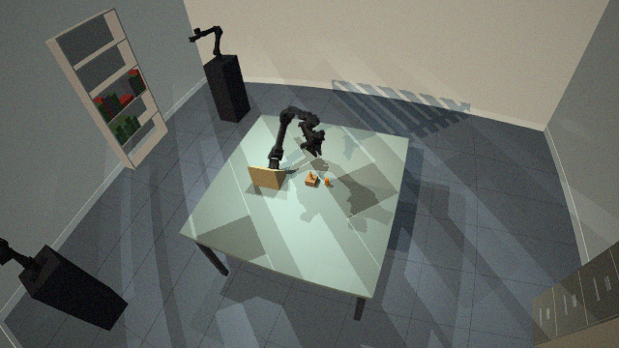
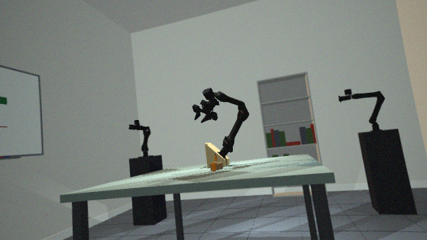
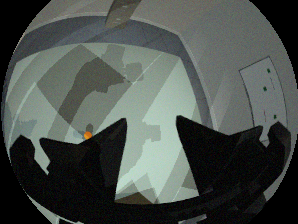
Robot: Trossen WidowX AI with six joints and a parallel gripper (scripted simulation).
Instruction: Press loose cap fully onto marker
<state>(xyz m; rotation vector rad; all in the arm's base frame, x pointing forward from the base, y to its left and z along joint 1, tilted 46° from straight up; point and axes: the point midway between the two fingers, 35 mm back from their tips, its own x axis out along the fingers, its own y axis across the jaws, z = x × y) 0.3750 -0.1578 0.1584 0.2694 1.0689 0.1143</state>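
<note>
Right now my gripper tip is 31 cm above the holder block, 10 cm past it and 6 cm to the right of it.
</note>
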